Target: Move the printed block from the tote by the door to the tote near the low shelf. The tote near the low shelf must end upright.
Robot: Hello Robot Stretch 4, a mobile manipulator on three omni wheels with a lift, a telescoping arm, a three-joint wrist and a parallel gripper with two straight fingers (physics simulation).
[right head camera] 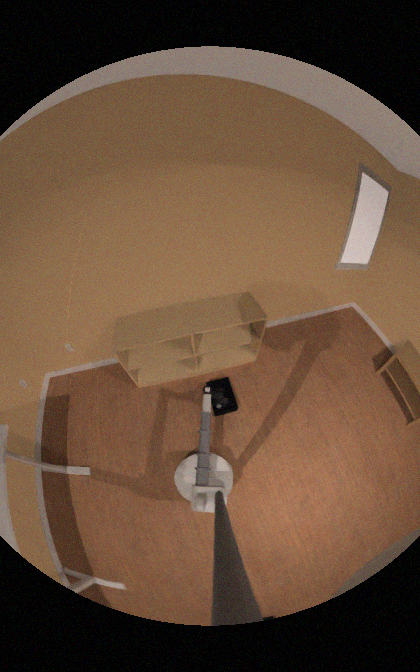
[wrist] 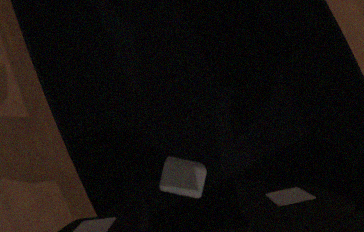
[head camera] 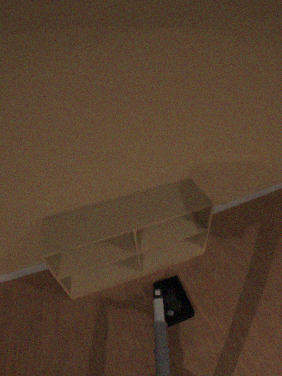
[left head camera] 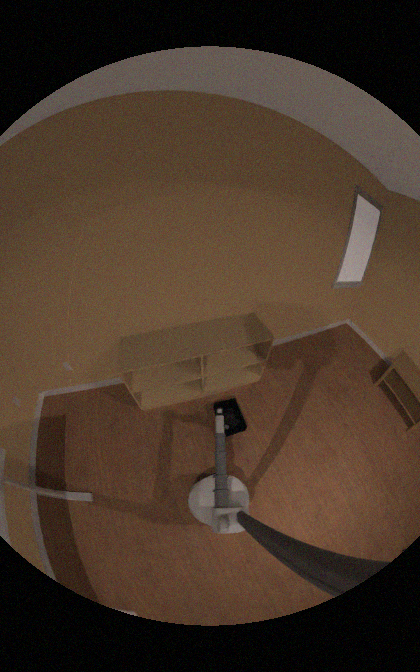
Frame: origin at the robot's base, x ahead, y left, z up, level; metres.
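Seen in the pictures: gripper, fingertip midpoint: [wrist: 191,200] [head camera: 171,311] [left head camera: 227,425].
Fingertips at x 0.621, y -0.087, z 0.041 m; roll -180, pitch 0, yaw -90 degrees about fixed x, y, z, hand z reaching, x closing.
Note:
Pixels of each thing's top centre, then the offset from my fingertips to it. "pt": a spot on its surface instead.
- black tote, middle of its top: [wrist: 203,70] [head camera: 172,297] [left head camera: 229,414] dx +0.090, dy -0.020, dz +0.032 m
- wide low shelf unit, surface spot: [head camera: 125,210] pt dx +0.508, dy +0.274, dz +0.542 m
- grey printed block, middle of its top: [wrist: 182,180] dx +0.008, dy +0.006, dz -0.033 m
A black tote [head camera: 182,301] [left head camera: 238,419] [right head camera: 228,392] [wrist: 200,75] stands upright on the floor in front of the wide low shelf unit [head camera: 125,210] [left head camera: 195,340] [right head camera: 190,320]. The grey printed block [wrist: 183,177] shows in the wrist view against the tote's dark inside, slightly tilted. My gripper [wrist: 191,200] is open, with its two pale fingertips wide apart at the lower left and lower right. The block lies between and beyond them with gaps on both sides, and no finger touches it. The tote's inside is too dark to tell how the block rests. The tote by the door does not show.
The shelf unit stands against the wall just behind the tote. A smaller wooden shelf [left head camera: 407,367] [right head camera: 410,357] stands at the right. A pale bar [left head camera: 75,496] [right head camera: 77,470] juts in from the left wall. My round base [left head camera: 197,500] [right head camera: 185,477] is behind the tote's near side.

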